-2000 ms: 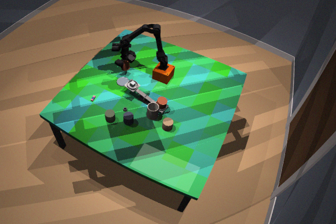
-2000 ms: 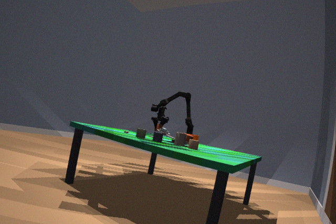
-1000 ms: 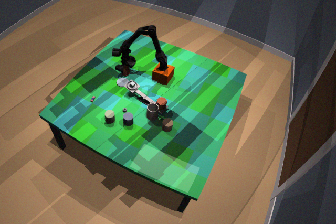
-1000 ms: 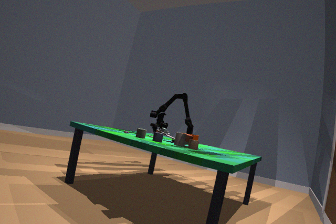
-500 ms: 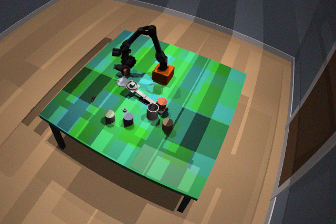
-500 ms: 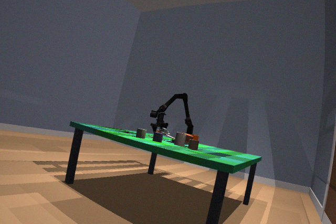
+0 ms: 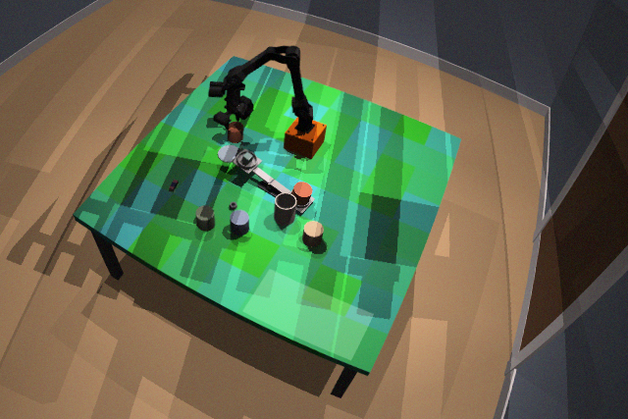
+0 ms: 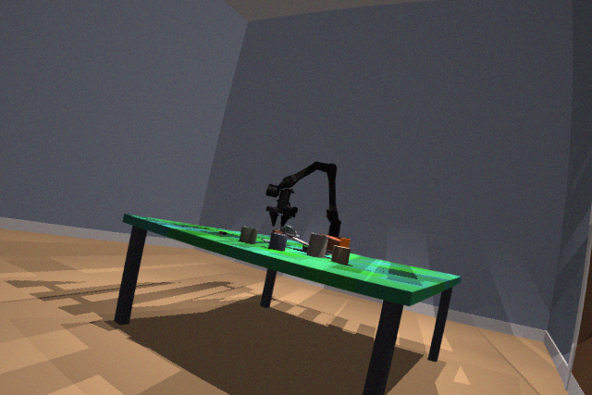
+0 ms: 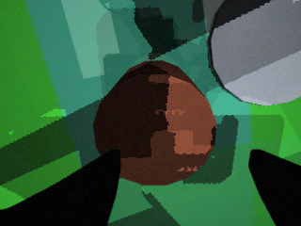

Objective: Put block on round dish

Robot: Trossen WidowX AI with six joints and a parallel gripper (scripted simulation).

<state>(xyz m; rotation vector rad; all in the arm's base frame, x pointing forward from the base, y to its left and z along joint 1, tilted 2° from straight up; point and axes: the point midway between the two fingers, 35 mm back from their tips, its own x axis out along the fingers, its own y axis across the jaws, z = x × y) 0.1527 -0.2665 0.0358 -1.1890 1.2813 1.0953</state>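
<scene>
Right now the round grey dish is 80 mm below my gripper tip, 80 mm ahead of it and 40 mm to the left of it. From my gripper tip the other things lie so: small red-blue piece 360 mm ahead, 80 mm below, 40 mm to the right; grey balance 290 mm to the left, 140 mm ahead, 40 mm below; small nut 310 mm ahead, 230 mm to the left, 70 mm below.
</scene>
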